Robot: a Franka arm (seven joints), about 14 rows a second.
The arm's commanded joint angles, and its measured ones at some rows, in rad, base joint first. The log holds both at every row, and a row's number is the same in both.
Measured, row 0:
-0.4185 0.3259 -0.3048 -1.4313 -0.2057 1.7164 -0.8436
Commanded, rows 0 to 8:
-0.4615 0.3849 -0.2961 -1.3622 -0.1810 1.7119 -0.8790
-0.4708 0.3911 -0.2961 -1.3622 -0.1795 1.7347 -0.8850
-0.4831 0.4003 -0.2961 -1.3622 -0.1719 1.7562 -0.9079
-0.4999 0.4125 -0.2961 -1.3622 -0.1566 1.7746 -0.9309
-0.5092 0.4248 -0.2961 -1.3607 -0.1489 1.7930 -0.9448
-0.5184 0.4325 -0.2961 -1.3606 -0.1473 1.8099 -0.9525
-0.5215 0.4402 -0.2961 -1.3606 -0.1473 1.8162 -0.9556
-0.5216 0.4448 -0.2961 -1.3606 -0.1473 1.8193 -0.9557
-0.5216 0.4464 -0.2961 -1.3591 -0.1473 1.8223 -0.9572
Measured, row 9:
-0.5100 0.4217 -0.3037 -1.4050 -0.1758 1.8261 -0.9355
